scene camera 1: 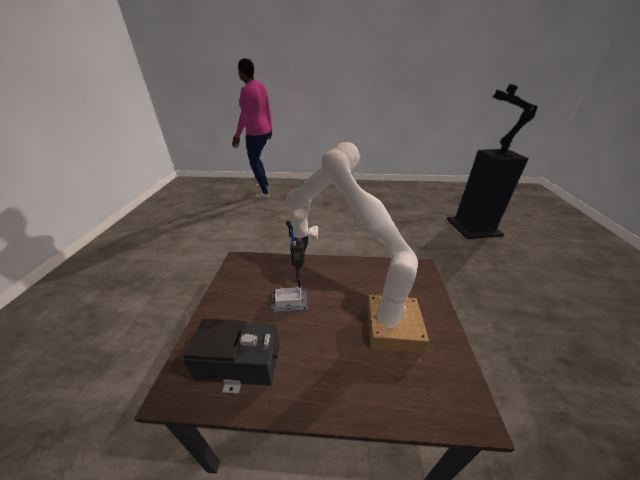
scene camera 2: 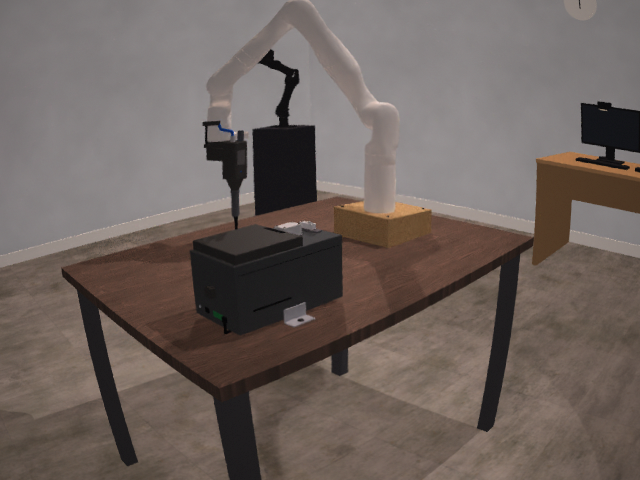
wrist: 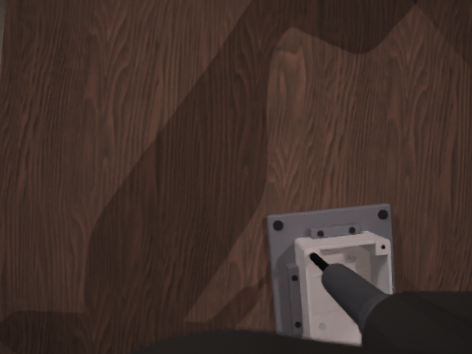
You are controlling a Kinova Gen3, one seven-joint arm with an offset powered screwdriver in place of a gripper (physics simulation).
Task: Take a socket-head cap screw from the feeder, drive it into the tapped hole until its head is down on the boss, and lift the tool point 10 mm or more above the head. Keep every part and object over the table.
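Observation:
The screwdriver, my gripper (scene camera 1: 299, 285) (scene camera 2: 236, 227) (wrist: 312, 256), points down with its thin black bit at one corner of the open white housing (scene camera 1: 281, 304) (wrist: 304, 300). The bit covers that corner in the wrist view, so whether it touches, and whether a screw is on it, cannot be told. Another corner boss (wrist: 377, 249) shows a small dark hole. The housing sits on a grey fixture plate (scene camera 1: 297, 309) (wrist: 281, 265); in scene camera 2 both are hidden behind the feeder. The black box-shaped feeder (scene camera 1: 219, 335) (scene camera 2: 273, 279) stands at the table's left front, away from the tool.
White fittings (scene camera 1: 248, 339) (scene camera 2: 288, 227) sit on the feeder. A small metal bracket (scene camera 1: 231, 388) (scene camera 2: 295, 312) is at its front foot. The arm stands on a tan base block (scene camera 1: 398, 341) (scene camera 2: 361, 227) at the right of the wooden table (scene camera 1: 330, 403) (scene camera 2: 413, 268). A person (scene camera 1: 254, 111) stands beyond the table.

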